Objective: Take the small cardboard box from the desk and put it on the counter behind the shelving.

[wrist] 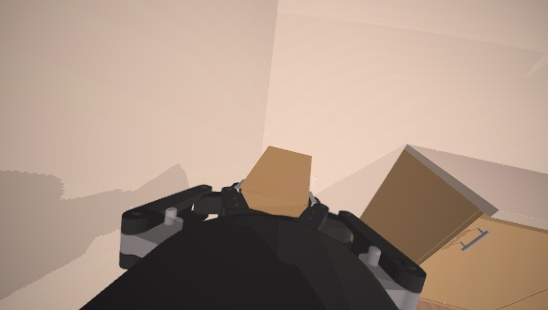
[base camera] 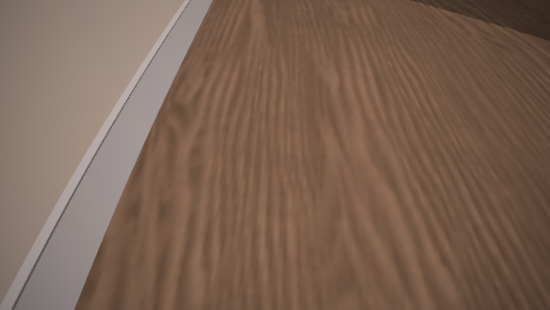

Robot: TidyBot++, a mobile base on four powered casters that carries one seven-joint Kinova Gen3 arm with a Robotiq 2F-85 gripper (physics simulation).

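Note:
The small cardboard box is plain brown and shows at the middle of the wrist view, between the fingers. My gripper is shut on it and holds it up in front of the walls. The counter is at the right of the wrist view, with a pale top, a brown side panel and a front with a metal handle. The box and gripper are to the left of the counter in that view, apart from it. The desk and the shelving do not show in either view.
In the wrist view a wall corner runs down to just above the box, and a wall with a shadow stands at the left. In the base camera, wooden floor meets a white baseboard and a beige wall at the left.

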